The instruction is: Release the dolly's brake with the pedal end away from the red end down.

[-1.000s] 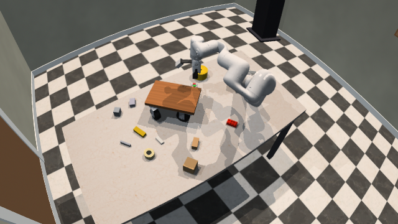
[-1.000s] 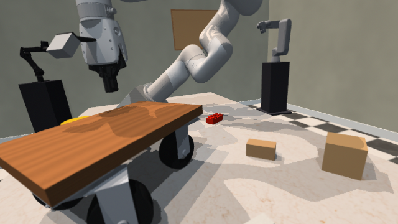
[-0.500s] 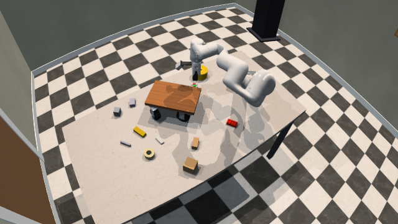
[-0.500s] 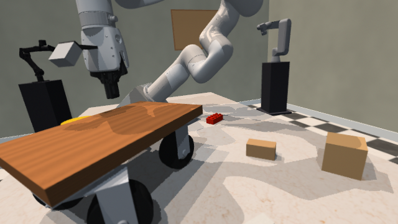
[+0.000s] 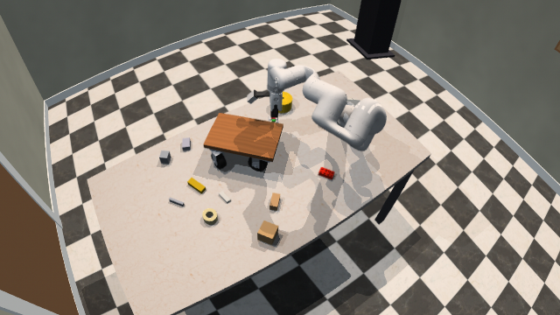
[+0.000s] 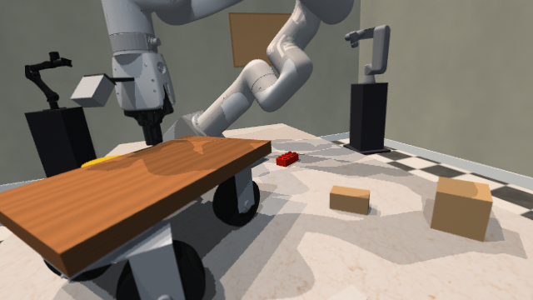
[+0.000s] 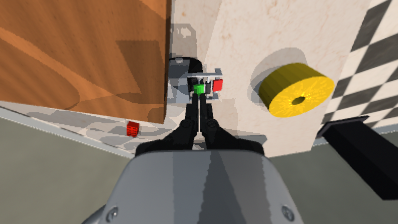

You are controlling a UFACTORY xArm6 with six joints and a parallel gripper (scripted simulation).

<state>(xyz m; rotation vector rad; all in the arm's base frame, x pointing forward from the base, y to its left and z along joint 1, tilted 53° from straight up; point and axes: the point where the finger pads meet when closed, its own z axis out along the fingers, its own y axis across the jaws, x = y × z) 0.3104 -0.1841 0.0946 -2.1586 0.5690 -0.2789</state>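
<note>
Now: hand 6 cm above the brake pedal and 1 cm to the left of it. Also, from my hand: yellow ring (17 cm to the right, 11 cm below, 11 cm behind); red brick (30 cm to the left, 13 cm behind, 12 cm below).
</note>
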